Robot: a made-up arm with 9 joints. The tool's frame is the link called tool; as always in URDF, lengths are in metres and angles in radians.
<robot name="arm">
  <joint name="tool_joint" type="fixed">
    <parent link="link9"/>
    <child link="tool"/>
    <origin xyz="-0.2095 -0.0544 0.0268" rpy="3.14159 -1.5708 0"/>
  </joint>
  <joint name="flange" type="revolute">
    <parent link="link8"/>
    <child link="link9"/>
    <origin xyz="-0.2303 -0.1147 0.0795" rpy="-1.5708 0 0"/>
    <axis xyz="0 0 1"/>
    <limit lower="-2.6" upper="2.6" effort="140" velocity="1.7"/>
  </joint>
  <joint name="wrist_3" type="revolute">
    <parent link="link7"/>
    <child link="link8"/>
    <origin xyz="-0.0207 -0.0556 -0.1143" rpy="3.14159 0 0"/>
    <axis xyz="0 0 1"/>
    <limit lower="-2.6" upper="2.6" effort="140" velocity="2"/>
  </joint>
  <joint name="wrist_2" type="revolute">
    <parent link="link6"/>
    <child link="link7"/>
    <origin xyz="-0.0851 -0.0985 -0.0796" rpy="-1.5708 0 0"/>
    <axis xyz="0 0 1"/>
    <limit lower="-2.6" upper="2.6" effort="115" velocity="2.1"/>
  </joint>
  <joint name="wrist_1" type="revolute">
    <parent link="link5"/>
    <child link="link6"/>
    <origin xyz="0.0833 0.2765 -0.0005" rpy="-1.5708 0 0"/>
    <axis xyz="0 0 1"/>
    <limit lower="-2.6" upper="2.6" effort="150" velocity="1.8"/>
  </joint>
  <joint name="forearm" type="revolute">
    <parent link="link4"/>
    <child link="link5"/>
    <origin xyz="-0.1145 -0.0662 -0.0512" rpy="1.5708 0 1.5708"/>
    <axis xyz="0 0 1"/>
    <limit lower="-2.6" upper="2.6" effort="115" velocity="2.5"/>
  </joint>
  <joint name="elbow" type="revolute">
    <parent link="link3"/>
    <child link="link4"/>
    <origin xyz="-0.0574 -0.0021 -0.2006" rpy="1.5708 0 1.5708"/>
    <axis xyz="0 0 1"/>
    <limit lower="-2.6" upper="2.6" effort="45" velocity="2.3"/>
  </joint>
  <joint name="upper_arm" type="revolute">
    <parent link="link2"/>
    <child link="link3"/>
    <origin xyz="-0.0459 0.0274 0.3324" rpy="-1.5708 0 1.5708"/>
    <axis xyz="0 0 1"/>
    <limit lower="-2.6" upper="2.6" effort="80" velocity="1.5"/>
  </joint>
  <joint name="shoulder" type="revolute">
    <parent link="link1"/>
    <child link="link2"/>
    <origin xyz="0.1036 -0.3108 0.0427" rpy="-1.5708 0 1.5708"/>
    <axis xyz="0 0 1"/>
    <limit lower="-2.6" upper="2.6" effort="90" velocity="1.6"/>
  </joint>
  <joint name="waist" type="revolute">
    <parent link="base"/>
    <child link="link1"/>
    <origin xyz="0 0 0.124" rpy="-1.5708 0 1.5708"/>
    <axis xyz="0 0 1"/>
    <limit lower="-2.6" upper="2.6" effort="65" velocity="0.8"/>
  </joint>
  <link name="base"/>
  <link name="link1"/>
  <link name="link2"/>
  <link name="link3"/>
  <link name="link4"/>
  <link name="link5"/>
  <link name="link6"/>
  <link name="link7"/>
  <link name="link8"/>
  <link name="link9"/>
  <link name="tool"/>
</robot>
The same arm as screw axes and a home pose.
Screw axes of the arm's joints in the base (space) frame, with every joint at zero. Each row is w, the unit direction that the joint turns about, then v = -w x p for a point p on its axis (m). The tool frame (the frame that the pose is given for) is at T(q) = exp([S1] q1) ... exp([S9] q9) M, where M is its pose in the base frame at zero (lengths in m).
S1 = (-1, 0, 0, 0, -0.124, 0)
S2 = (0, -1, 0, 0.4348, 0, 0.0427)
S3 = (0, 0, 1, -0.2288, 0.0153, 0)
S4 = (1, 0, 0, 0, 0.2801, 0.2309)
S5 = (0, 1, 0, -0.2139, 0, -0.1239)
S6 = (1, 0, 0, 0, 0.2972, 0.3459)
S7 = (0, -1, 0, 0.2121, 0, -0.073)
S8 = (0, 1, 0, -0.1914, 0, 0.1286)
S9 = (1, 0, 0, 0, -0.0389, 0.0536)
M =
1 -0.000001 0 0.0407
0.000001 1 0.000006 0.0008
0 -0.000006 1 -0.2484
0 0 0 1
Joint limits (rad, base to tool): -2.6..2.6 -2.6..2.6 -2.6..2.6 -2.6..2.6 -2.6..2.6 -2.6..2.6 -2.6..2.6 -2.6..2.6 -2.6..2.6

